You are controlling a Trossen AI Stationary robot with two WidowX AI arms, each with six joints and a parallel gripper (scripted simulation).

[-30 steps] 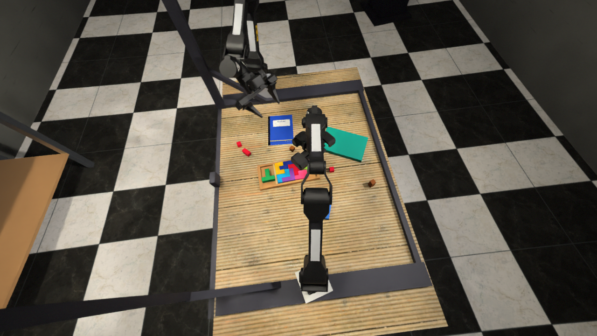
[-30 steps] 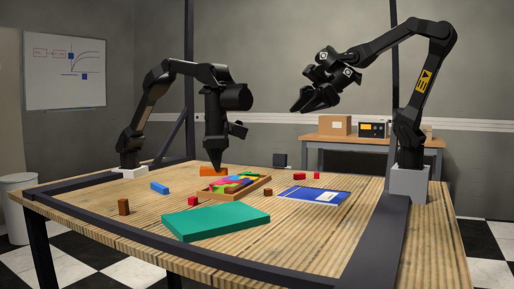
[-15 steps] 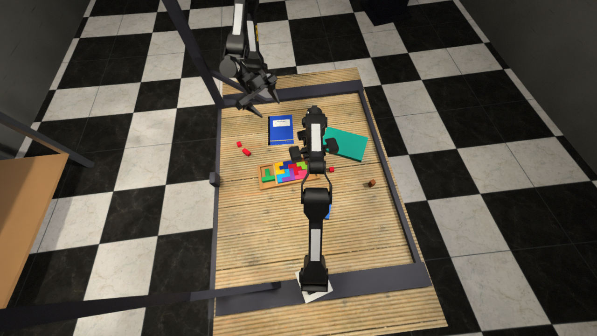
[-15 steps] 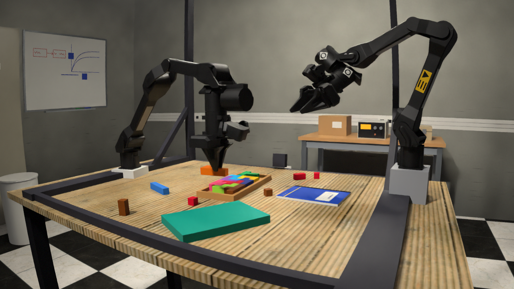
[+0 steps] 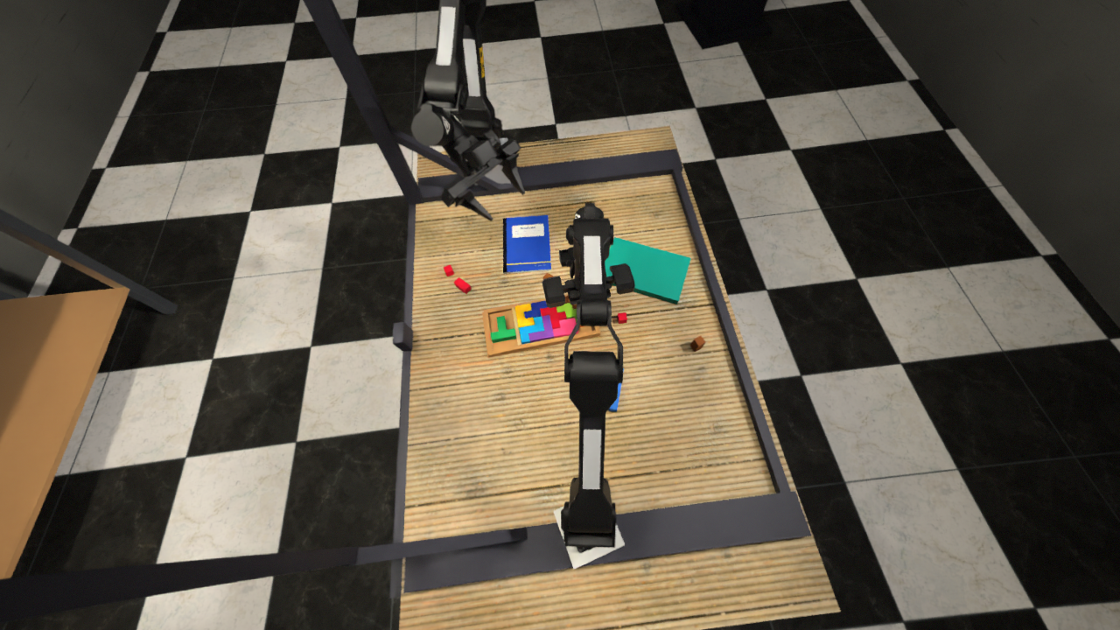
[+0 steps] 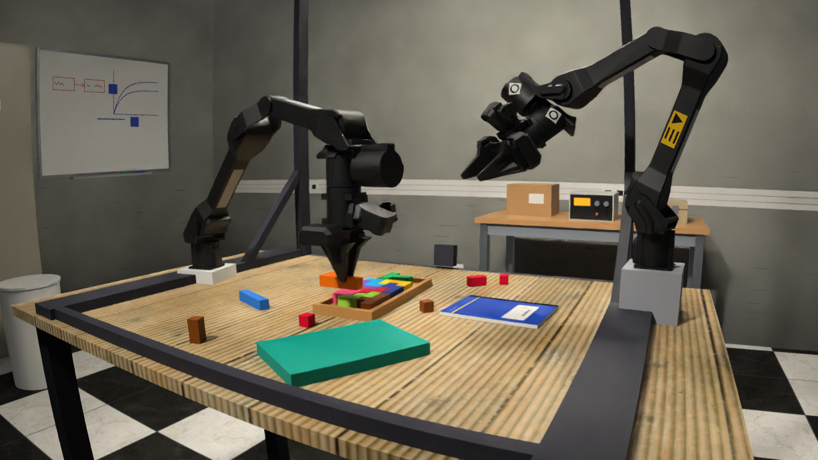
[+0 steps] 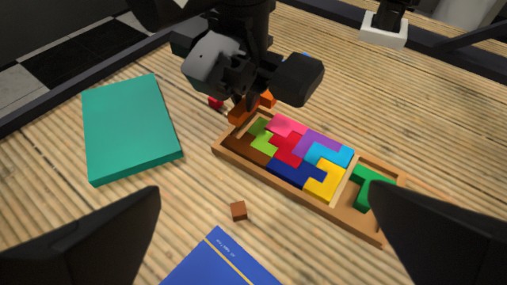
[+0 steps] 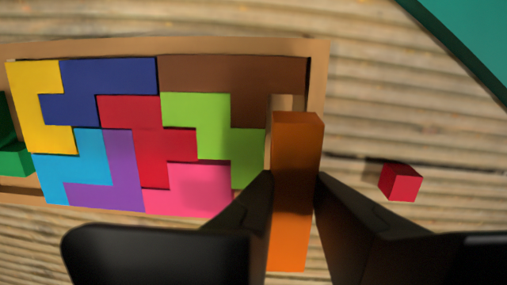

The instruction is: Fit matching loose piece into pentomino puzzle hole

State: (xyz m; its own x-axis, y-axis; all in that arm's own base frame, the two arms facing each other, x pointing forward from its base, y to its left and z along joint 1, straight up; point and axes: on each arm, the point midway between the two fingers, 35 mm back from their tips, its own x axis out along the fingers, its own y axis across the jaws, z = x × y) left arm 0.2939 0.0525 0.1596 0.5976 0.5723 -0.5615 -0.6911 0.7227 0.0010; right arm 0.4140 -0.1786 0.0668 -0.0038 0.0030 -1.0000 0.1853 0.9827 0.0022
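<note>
The pink piece is 80 mm below my right hand, 60 mm behind it and 30 mm to the right of it. Also, from my right hand: orange L piece: 40 mm below, 10 mm to the right, 10 mm behind; teal slab: 170 mm ahead, 90 mm below, 80 mm to the left; green piece: 200 mm behind, 80 mm below, 10 mm to the left.
</note>
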